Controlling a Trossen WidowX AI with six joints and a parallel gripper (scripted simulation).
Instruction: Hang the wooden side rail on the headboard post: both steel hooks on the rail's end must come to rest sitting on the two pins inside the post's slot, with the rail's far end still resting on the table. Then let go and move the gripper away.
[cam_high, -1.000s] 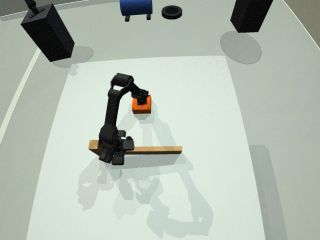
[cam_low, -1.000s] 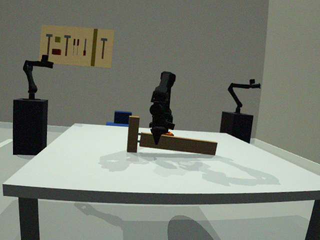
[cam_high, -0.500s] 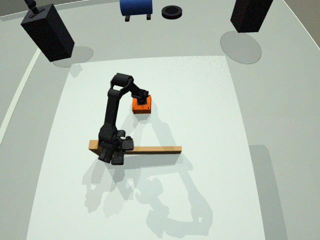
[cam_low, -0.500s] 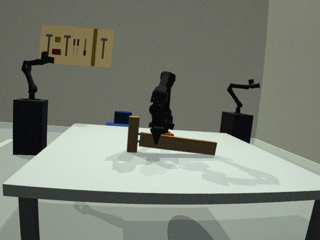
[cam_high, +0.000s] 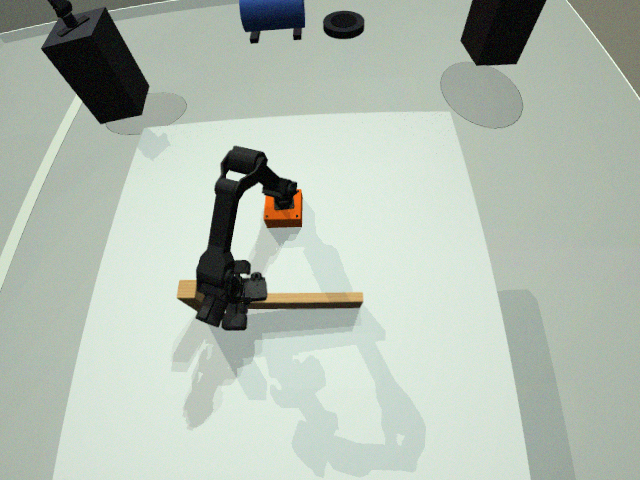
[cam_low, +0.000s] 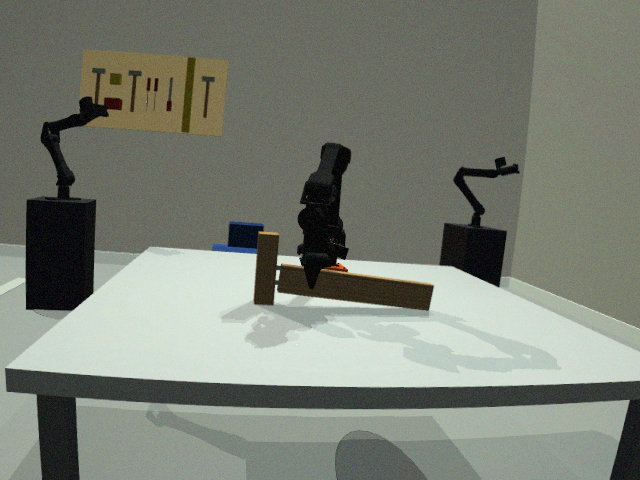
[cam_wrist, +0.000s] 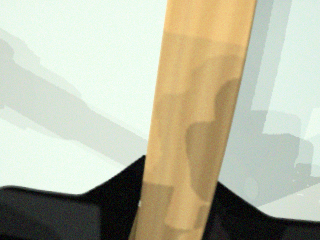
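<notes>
My gripper tip is now 10 mm past the headboard post, 120 mm to the left of it and 40 mm below it.
</notes>
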